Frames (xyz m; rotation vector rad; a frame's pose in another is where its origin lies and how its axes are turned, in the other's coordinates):
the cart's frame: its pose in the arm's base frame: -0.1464 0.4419 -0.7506 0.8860 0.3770 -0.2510
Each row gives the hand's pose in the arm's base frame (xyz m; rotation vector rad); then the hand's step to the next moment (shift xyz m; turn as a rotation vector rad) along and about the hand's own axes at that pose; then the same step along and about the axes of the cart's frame.
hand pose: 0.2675 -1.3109 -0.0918 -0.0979 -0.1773 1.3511
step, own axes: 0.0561 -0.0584 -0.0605 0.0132 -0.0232 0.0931
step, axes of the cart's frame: 0.0879 0.0237 -0.0439 -0.0336 0.0737 0.0531
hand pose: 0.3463 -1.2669 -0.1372 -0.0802 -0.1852 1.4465
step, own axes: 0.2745 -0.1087 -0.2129 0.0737 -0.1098 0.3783
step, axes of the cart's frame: 0.2137 0.1092 -0.2737 -0.1235 0.3196 0.2079
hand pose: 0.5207 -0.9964 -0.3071 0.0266 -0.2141 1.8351
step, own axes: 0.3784 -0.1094 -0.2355 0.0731 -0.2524 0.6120
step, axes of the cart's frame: 0.0670 0.1506 -0.4283 -0.1237 0.5354 0.3763
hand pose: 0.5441 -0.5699 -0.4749 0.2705 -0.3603 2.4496
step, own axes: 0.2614 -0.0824 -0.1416 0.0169 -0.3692 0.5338
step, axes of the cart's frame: -0.1462 0.0644 -0.2639 -0.0021 0.5776 0.2966
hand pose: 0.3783 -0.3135 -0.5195 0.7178 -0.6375 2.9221
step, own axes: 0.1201 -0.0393 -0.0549 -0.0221 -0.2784 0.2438
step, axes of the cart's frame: -0.1262 0.0056 -0.0550 0.0213 0.3611 0.0810
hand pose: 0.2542 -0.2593 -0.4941 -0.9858 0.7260 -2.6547
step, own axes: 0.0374 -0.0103 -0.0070 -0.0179 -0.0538 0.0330
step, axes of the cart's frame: -0.0388 0.0017 0.0068 0.0114 0.0646 -0.0018
